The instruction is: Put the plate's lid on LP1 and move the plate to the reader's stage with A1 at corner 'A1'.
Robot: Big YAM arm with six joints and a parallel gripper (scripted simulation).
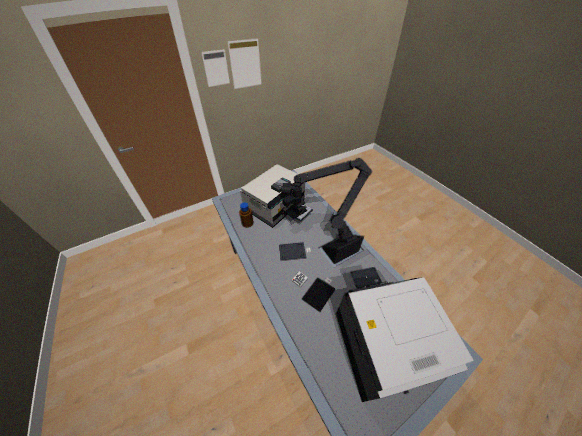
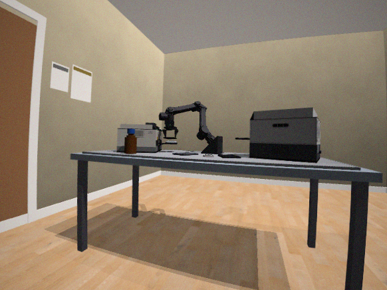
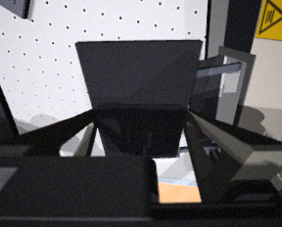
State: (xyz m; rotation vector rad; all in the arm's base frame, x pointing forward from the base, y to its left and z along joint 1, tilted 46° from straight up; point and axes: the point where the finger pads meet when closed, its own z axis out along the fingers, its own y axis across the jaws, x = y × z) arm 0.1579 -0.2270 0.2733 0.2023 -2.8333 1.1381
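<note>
The well plate is 5 cm behind my hand, 4 cm below it and 1 cm to the right of it. From my hand the other things lie so: brown capped bottle (30 cm ahead, 18 cm to the right, 1 cm below); grey-blue LP1 pad (20 cm to the left, 15 cm ahead, 12 cm below); dark see-through lid (right at my hand).
</note>
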